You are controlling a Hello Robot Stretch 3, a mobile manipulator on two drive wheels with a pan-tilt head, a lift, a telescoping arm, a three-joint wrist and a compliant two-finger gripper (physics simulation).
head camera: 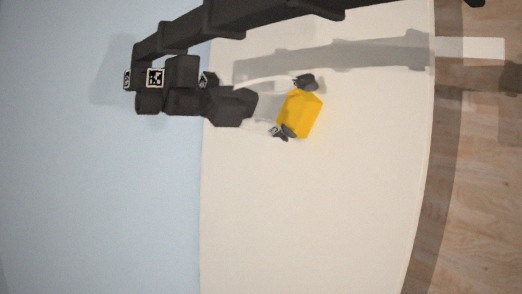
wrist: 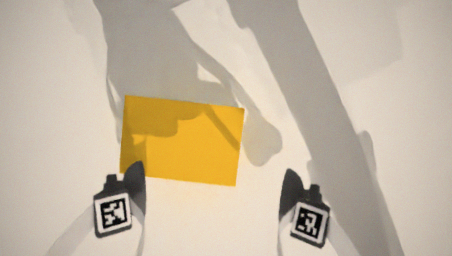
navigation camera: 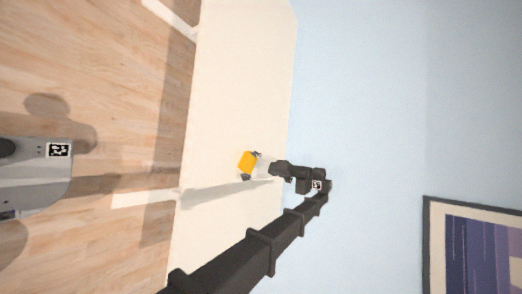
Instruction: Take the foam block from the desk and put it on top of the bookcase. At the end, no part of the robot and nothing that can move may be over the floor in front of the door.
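Places are measured from the robot's base along level axes (x back, y left, z down), in millimetres.
Where they show: gripper, fingertip midpoint: (head camera: 305, 108) (navigation camera: 245, 164).
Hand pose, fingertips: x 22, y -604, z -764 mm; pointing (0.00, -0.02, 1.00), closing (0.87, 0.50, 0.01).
After its pixels a point has its place.
The yellow foam block (head camera: 301, 112) {x 14, y -614, z -765 mm} (navigation camera: 247, 162) {x 13, y -614, z -765 mm} (wrist: 182, 142) lies on the pale desk (head camera: 310, 215) {x -204, y -618, z -720 mm} (navigation camera: 240, 75) {x -386, y -579, z -720 mm} (wrist: 40, 125). My gripper (head camera: 296, 107) {x 22, y -604, z -764 mm} (navigation camera: 251, 165) {x 22, y -604, z -764 mm} (wrist: 214, 184) {x 22, y -604, z -764 mm} is open, with its fingertips apart near the block's wall-side end. In the wrist view the block lies ahead of the fingertips and left of the middle between them. The left fingertip overlaps the block's near left corner there, and the right fingertip stands clear to its right. Whether the left fingertip touches the block I cannot tell. The bookcase and the door do not show in these views.
The dark arm (head camera: 225, 20) {x 88, y -338, z -1119 mm} (navigation camera: 260, 250) {x 84, y -210, z -1118 mm} reaches over the desk to the blue wall (head camera: 100, 200) {x -253, y -1141, z -1068 mm} (navigation camera: 360, 100) {x -376, y -1151, z -1164 mm}. A framed picture (navigation camera: 427, 240) {x 308, y -1073, z -1449 mm} hangs on the wall. My base (navigation camera: 40, 172) {x 89, y -92, z -160 mm} stands on the wooden floor (navigation camera: 100, 65) {x -448, y -267, z -1 mm} (head camera: 475, 215) {x -303, y -444, z 0 mm}. White desk legs (head camera: 482, 48) (navigation camera: 145, 198) show beyond the desk's edge.
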